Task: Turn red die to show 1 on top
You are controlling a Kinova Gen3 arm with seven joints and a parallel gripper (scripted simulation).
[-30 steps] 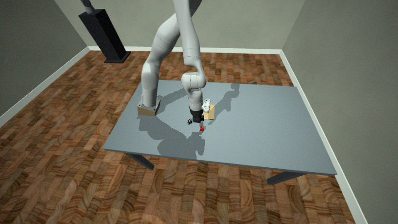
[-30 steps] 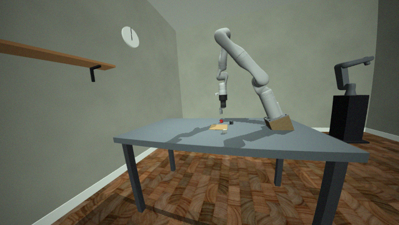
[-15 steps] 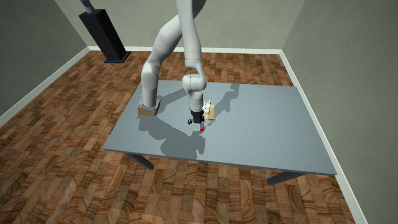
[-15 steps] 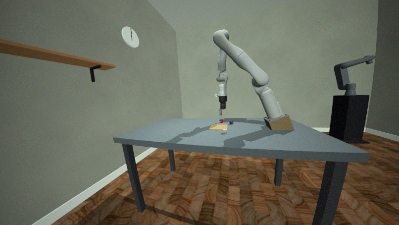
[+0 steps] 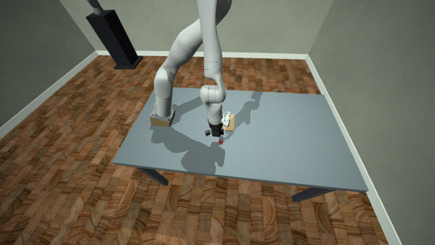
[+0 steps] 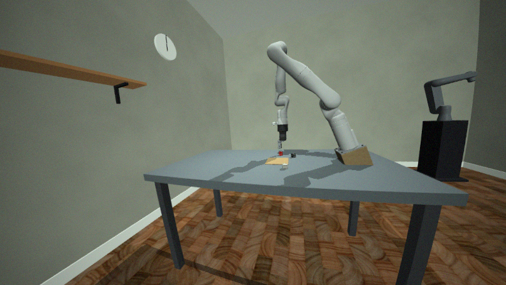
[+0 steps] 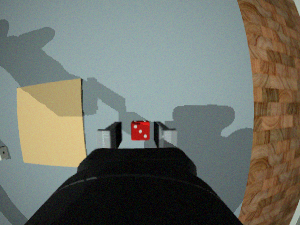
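The red die lies 60 mm below my hand. From my hand the other things lie so: black die (100 mm behind, 50 mm to the left, 60 mm below); then tan mat (10 mm ahead, 160 mm to the left, 70 mm below); then white die (40 mm behind, 290 mm to the left, 60 mm below).
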